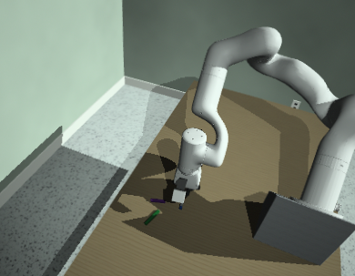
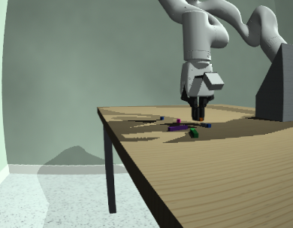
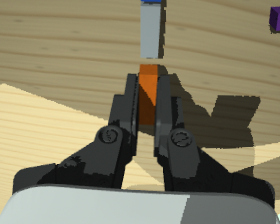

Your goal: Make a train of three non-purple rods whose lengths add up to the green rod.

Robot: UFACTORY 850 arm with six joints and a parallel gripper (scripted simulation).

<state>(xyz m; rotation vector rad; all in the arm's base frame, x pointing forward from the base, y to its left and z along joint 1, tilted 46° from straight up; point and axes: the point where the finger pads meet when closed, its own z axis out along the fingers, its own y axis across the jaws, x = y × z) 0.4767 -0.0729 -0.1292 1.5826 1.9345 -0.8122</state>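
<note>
The grey rod lies 1 cm behind my hand, 4 cm to the left of it and 3 cm below it.
</note>
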